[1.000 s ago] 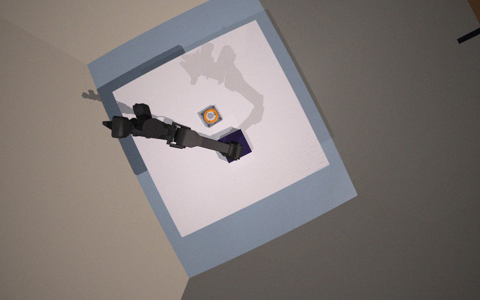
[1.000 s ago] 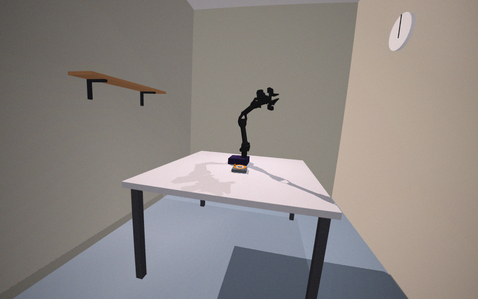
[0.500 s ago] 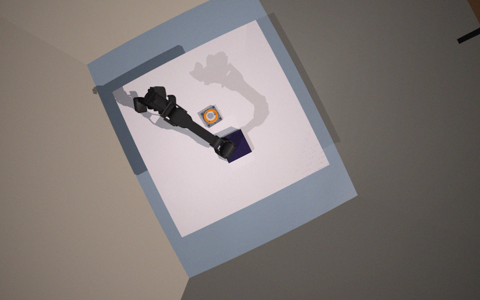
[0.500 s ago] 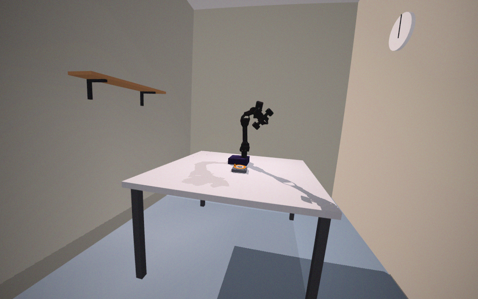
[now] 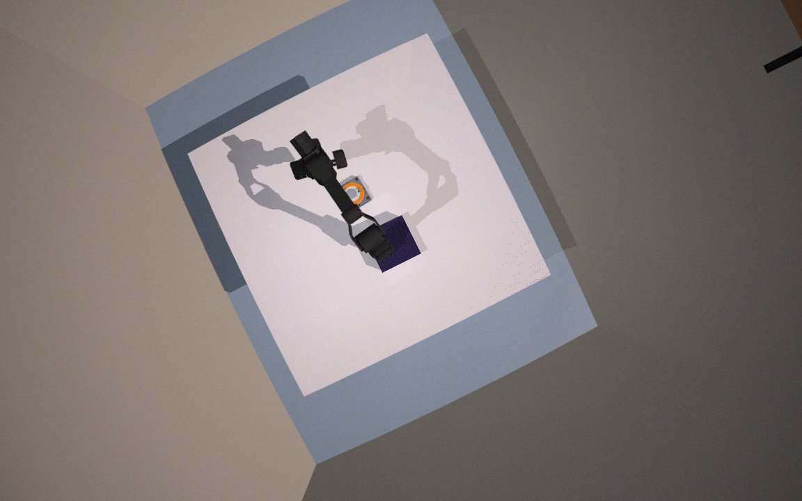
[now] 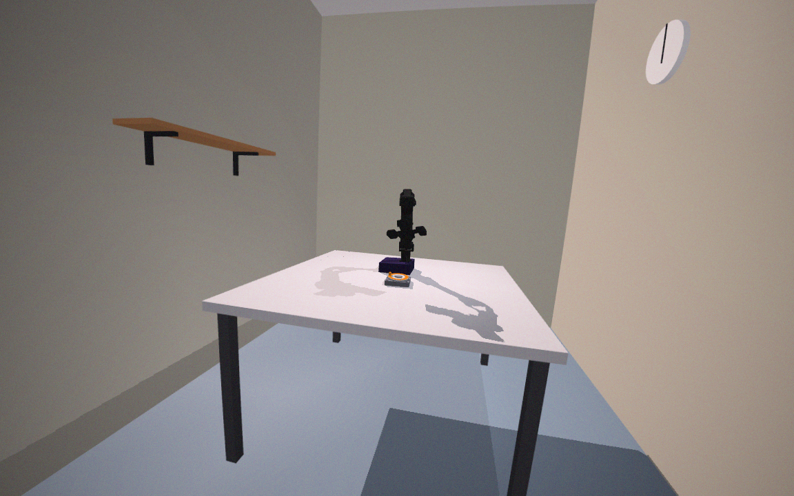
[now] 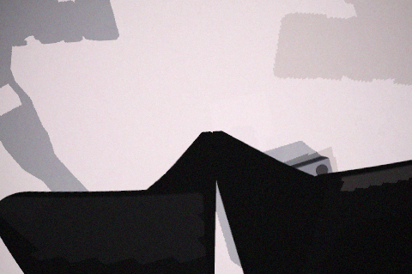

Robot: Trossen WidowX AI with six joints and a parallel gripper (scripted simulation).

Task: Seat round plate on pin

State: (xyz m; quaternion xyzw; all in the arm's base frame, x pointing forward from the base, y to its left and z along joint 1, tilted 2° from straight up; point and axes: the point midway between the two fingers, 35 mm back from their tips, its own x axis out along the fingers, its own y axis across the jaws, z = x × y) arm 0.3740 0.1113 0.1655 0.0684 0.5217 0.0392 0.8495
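My gripper tip is 100 mm past the grey square base, 60 mm to the left of it and 180 mm above it.
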